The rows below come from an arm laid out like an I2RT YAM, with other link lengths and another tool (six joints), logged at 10 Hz.
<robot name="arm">
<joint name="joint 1" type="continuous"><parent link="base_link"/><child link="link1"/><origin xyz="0.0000 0.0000 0.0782"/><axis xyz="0 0 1"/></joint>
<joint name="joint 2" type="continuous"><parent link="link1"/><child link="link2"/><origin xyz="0.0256 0.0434 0.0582" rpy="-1.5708 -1.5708 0.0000"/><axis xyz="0 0 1"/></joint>
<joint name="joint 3" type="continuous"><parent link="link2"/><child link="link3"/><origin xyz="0.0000 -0.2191 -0.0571" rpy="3.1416 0.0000 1.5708"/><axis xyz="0 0 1"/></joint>
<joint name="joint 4" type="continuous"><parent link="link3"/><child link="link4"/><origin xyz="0.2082 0.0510 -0.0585"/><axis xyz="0 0 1"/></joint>
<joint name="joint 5" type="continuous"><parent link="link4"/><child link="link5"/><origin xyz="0.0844 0.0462 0.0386" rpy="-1.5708 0.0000 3.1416"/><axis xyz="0 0 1"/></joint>
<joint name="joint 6" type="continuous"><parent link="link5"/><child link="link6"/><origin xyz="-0.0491 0.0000 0.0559" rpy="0.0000 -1.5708 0.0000"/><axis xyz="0 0 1"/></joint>
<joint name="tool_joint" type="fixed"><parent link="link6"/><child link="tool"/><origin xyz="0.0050 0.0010 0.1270" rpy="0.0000 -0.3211 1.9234"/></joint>
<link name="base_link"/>
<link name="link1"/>
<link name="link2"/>
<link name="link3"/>
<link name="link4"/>
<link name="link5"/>
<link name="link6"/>
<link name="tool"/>
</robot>
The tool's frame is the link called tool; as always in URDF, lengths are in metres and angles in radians. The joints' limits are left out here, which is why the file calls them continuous.
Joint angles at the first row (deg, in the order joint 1, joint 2, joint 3, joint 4, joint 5, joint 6):
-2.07 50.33 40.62 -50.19 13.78 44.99
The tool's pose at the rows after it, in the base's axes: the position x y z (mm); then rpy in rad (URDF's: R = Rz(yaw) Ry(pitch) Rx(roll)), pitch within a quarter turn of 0, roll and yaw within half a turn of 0:
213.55 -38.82 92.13 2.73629 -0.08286 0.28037
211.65 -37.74 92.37 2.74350 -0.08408 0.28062
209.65 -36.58 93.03 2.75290 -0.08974 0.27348
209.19 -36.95 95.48 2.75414 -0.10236 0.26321
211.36 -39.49 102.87 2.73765 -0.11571 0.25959
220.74 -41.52 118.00 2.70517 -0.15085 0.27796
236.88 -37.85 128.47 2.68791 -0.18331 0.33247
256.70 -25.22 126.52 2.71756 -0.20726 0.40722
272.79 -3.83 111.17 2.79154 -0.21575 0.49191
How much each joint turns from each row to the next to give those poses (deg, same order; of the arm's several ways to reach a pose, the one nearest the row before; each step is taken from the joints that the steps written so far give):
0.00 -0.51 0.00 -0.75 -0.17 0.18
-0.06 -0.52 0.00 -0.61 -0.42 0.11
0.00 -0.68 0.00 -0.68 -0.35 0.63
-0.13 -0.79 0.11 -0.35 -0.02 0.55
-0.11 -0.30 1.20 -0.46 0.68 -0.18
0.00 0.09 2.36 0.53 0.52 -1.33
0.00 1.90 1.91 2.69 -1.49 -2.65
0.02 4.13 0.72 4.44 -4.43 -2.42
0.68 5.68 -0.44 4.76 -6.17 -1.68

